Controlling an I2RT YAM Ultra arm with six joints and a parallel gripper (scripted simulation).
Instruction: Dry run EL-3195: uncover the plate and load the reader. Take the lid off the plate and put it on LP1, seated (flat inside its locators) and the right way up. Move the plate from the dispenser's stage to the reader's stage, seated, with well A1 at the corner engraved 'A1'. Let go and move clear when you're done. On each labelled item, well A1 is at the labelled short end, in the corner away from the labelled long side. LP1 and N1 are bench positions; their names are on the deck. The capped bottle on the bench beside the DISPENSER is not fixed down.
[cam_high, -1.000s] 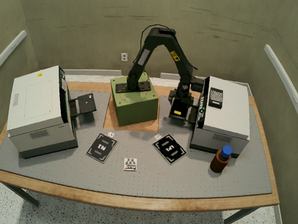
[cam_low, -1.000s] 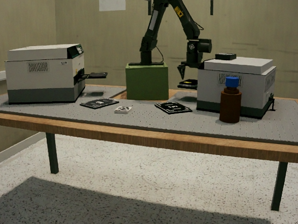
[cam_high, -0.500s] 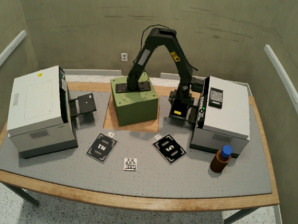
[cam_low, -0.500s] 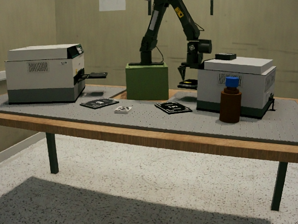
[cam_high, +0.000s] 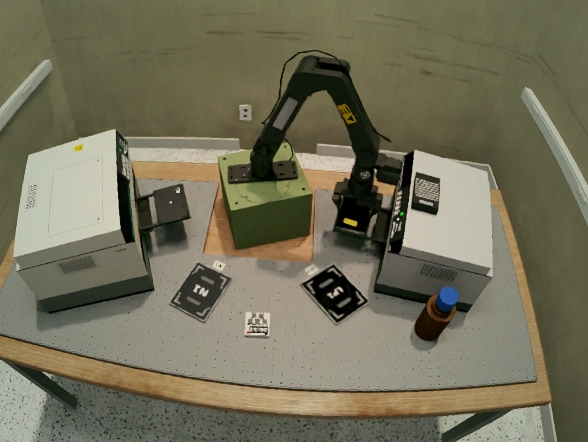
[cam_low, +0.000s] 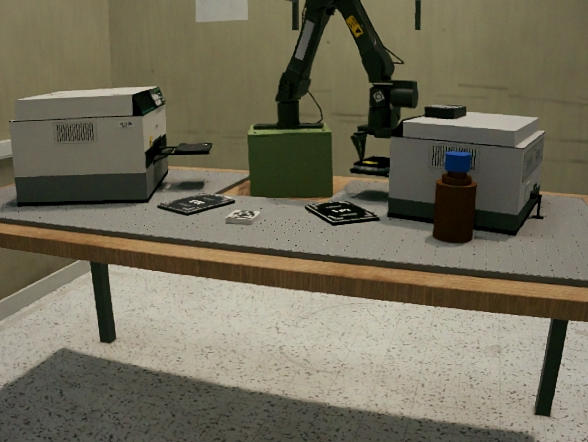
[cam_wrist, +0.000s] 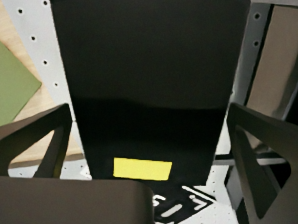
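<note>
Right now the lid is right at my hand. The rest, counted from my hand: clear well plate 10 mm below.
</note>
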